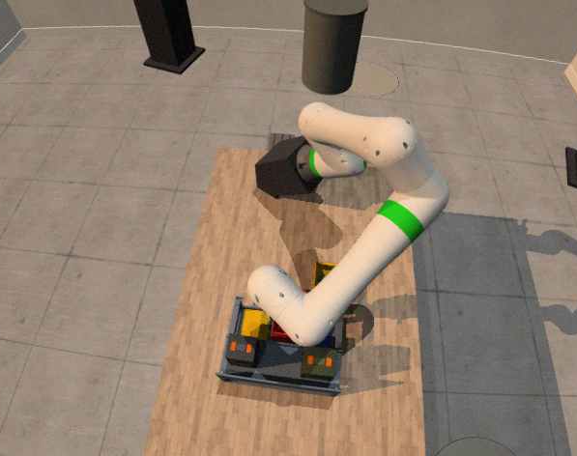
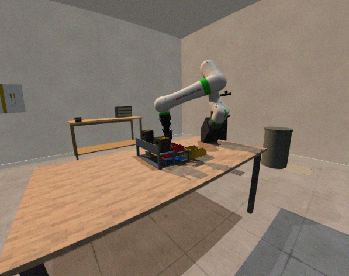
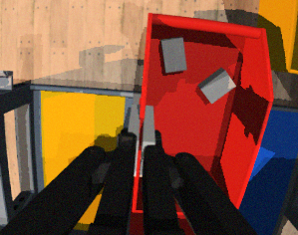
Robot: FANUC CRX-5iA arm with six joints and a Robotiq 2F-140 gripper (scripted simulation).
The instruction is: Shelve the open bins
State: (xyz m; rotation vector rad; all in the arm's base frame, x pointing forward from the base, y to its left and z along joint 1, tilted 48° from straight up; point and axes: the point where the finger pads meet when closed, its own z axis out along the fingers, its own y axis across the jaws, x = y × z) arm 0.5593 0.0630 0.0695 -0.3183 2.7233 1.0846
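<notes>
The red bin lies 2 cm behind my hand, 4 cm to the left of it and 4 cm below it. Also, from my hand: blue-marked place: 3 cm ahead, 17 cm to the left, 9 cm below; then red mark: 6 cm ahead, 6 cm to the left, 9 cm below; then yellow mark: 9 cm ahead, 4 cm to the right, 9 cm below.
</notes>
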